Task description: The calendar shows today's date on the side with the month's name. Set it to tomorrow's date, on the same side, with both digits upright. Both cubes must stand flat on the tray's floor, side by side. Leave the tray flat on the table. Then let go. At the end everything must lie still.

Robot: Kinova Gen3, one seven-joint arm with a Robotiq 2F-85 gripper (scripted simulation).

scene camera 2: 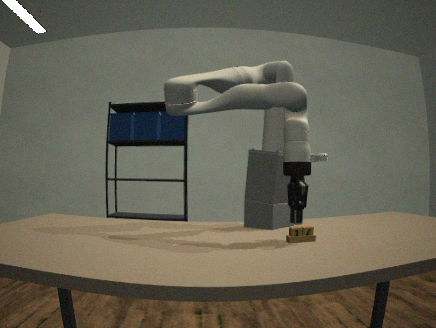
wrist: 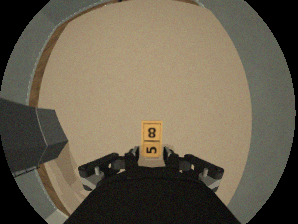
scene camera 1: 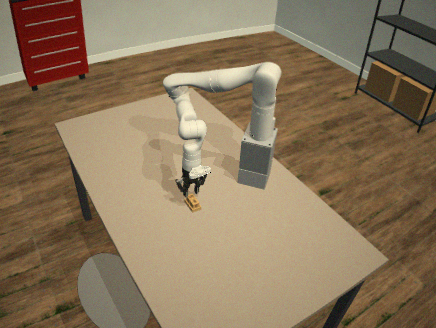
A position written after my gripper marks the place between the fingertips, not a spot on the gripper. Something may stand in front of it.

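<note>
My gripper [scene camera 2: 296, 223] is there in scene camera 2, and you'd get my gripper [wrist: 151, 151] in the wrist view too.
</note>
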